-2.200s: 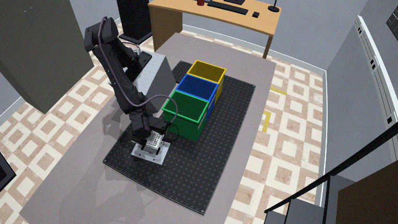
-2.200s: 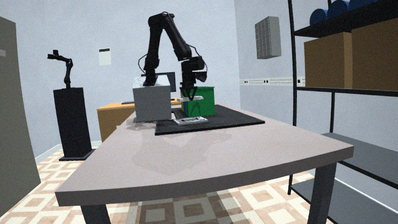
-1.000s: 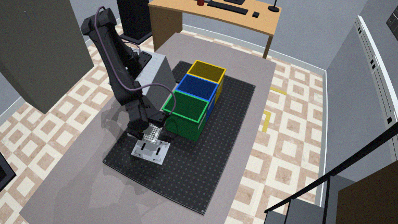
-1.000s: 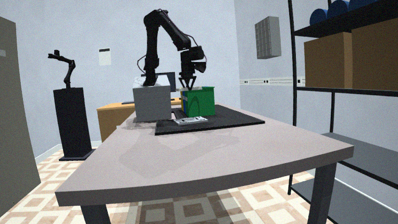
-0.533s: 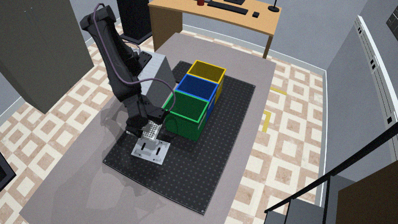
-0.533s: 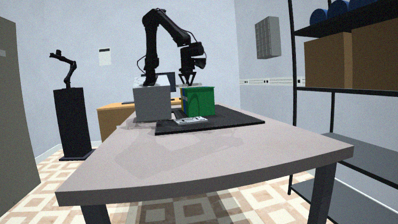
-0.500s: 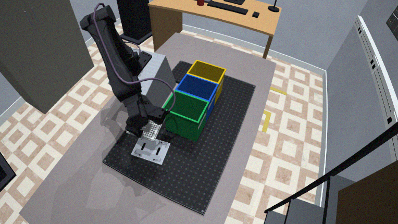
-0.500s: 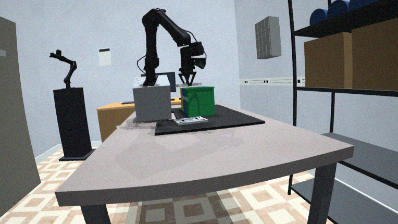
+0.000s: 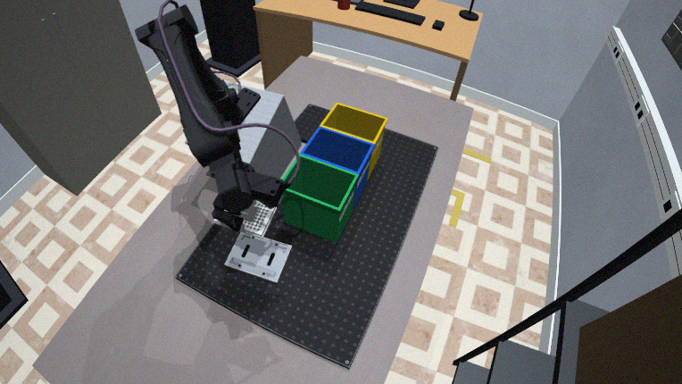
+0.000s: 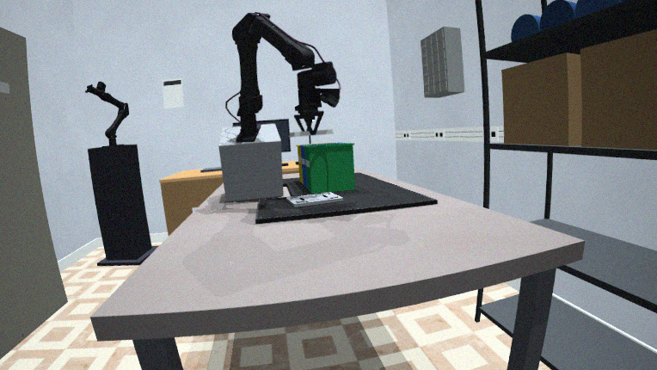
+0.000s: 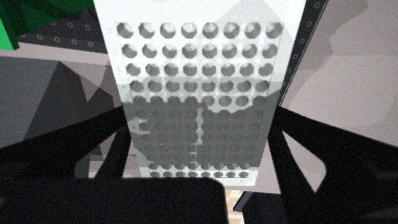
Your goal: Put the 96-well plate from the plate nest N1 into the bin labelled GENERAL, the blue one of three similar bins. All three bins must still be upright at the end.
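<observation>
The white 96-well plate is right at my hand. Round my hand: blue bin: 50 mm ahead, 340 mm to the left, 140 mm below; plate nest N1: 220 mm below; green bin: 70 mm ahead, 210 mm to the left, 140 mm below.
</observation>
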